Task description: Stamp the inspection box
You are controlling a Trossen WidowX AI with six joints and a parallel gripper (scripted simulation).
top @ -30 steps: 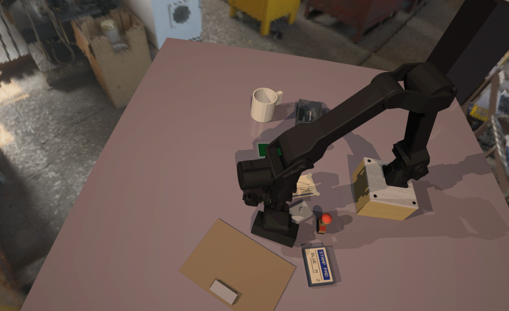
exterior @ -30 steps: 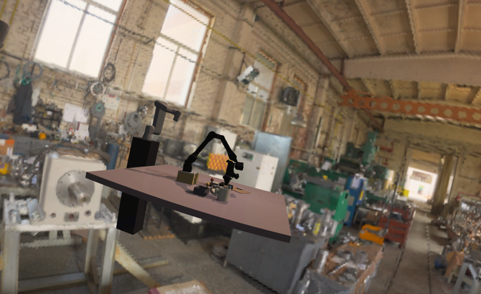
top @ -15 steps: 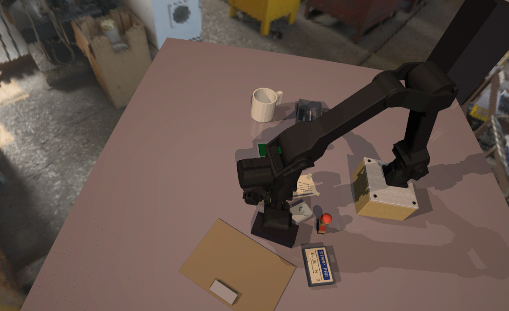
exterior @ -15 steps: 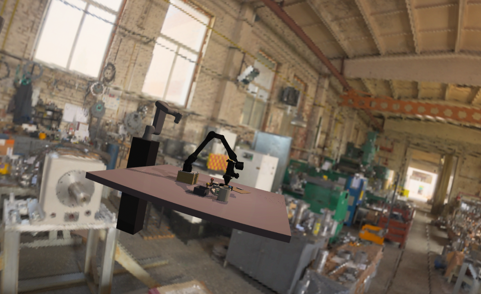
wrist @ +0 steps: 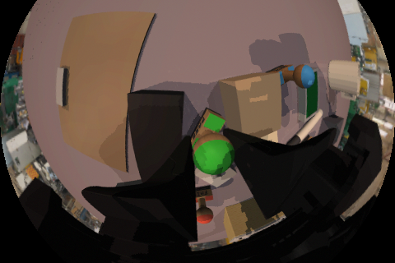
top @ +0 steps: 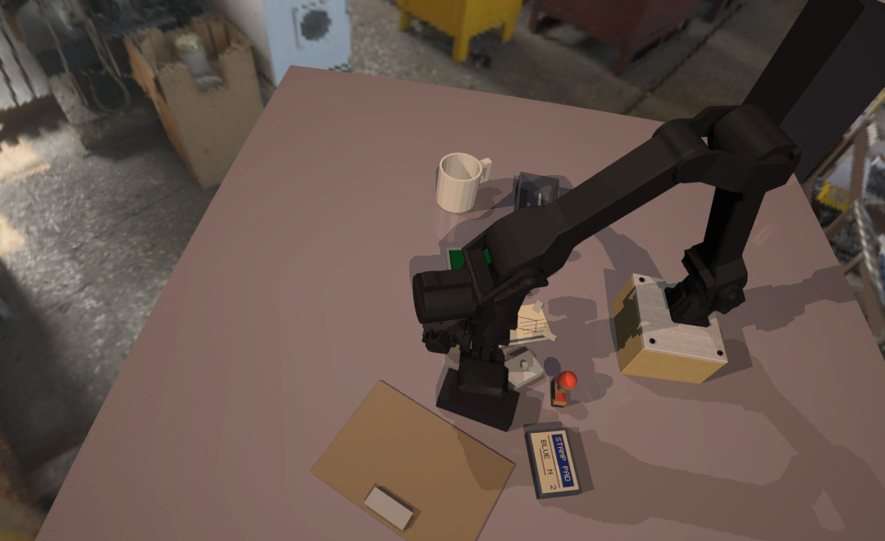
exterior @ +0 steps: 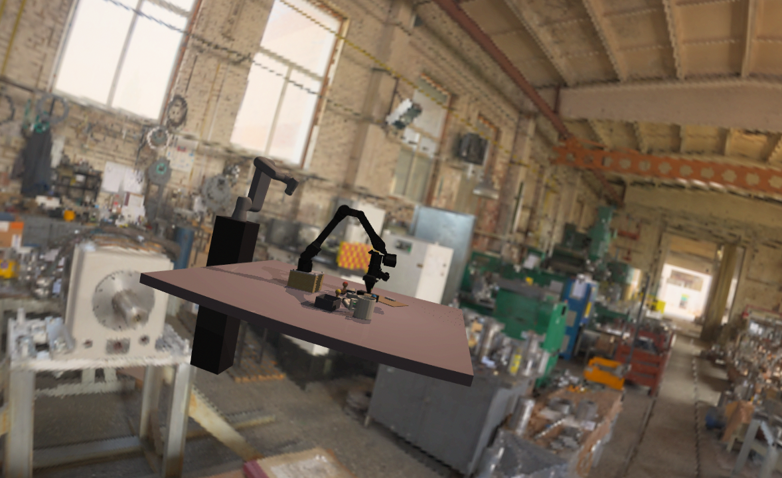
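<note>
The black square pad is 10 mm behind my gripper tip, 50 mm to the left of it and 30 mm below it. Also, from my gripper tip: brown box (10 mm ahead, 60 mm to the right, 20 mm below); then blue-knobbed stamp (40 mm ahead, 120 mm to the right, 20 mm below); then green-knobbed PASS stamp (10 mm below).
</note>
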